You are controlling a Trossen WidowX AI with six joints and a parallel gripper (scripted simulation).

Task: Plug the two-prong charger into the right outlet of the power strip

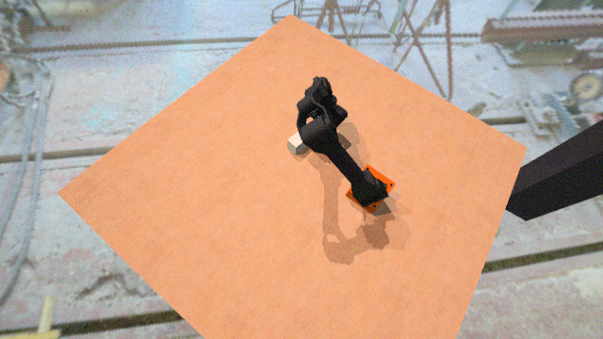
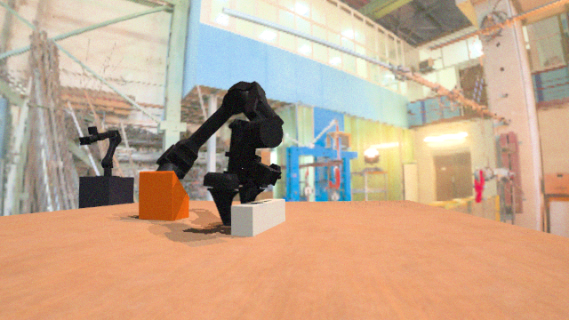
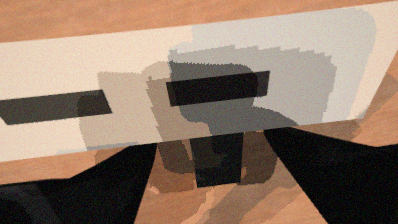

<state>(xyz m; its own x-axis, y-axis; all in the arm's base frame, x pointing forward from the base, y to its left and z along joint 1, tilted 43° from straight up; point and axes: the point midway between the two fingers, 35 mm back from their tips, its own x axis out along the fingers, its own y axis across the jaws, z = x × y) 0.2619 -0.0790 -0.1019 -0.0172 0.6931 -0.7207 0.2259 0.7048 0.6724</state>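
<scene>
Now: the two-prong charger 2 cm ahead of my gripper tip and 1 cm above it.
</scene>
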